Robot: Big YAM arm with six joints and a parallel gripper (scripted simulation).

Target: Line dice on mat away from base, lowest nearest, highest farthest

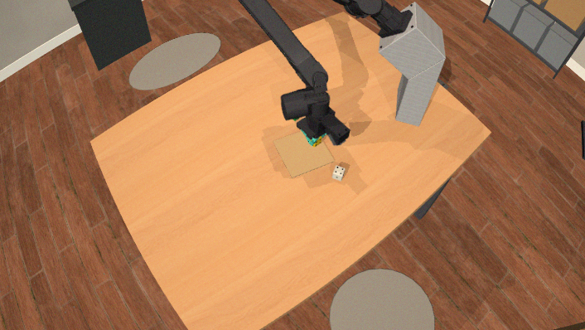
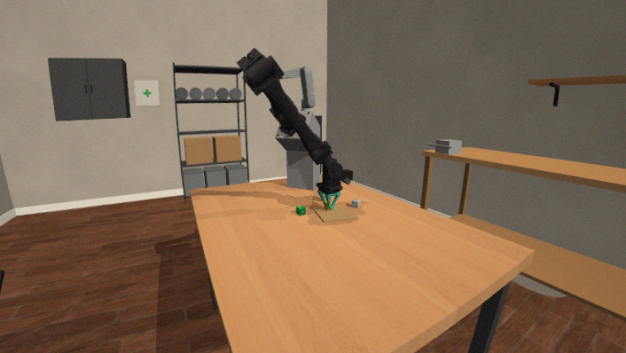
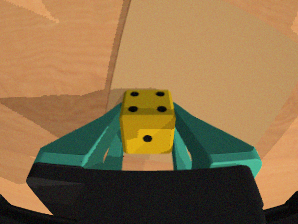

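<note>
Now: the yellow die right at my hand. The rest, counted from my hand: green die: 10 cm to the right, 6 cm behind; tan mat: 4 cm ahead, 2 cm below, 1 cm to the right; white die: 11 cm to the left, 6 cm ahead.
</note>
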